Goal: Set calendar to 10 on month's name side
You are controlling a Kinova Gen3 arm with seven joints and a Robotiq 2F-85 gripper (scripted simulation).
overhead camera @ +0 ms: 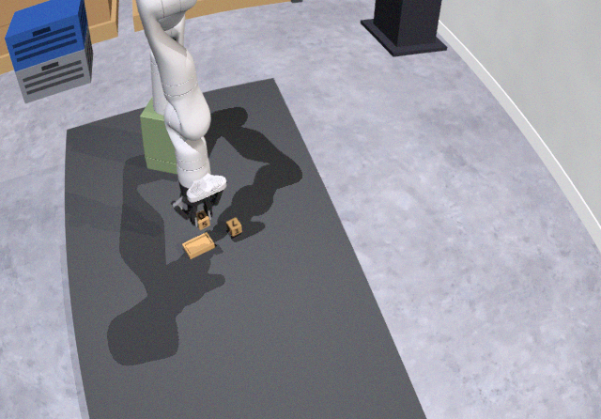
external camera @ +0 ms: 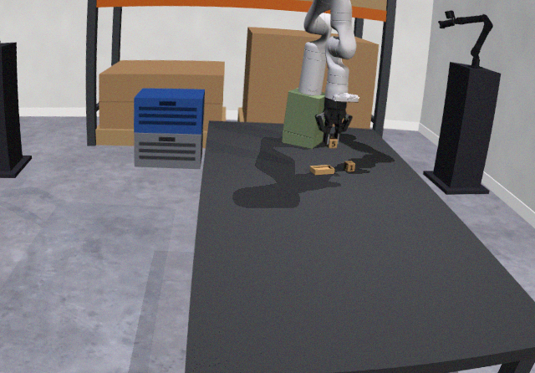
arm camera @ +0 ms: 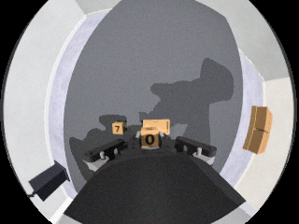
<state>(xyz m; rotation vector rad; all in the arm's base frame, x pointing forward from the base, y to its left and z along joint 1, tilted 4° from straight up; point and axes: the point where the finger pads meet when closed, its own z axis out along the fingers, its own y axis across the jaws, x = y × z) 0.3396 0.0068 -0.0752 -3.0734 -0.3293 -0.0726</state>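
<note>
The wooden calendar tray lies 110 mm below my hand and 20 mm to the right of it.
</note>
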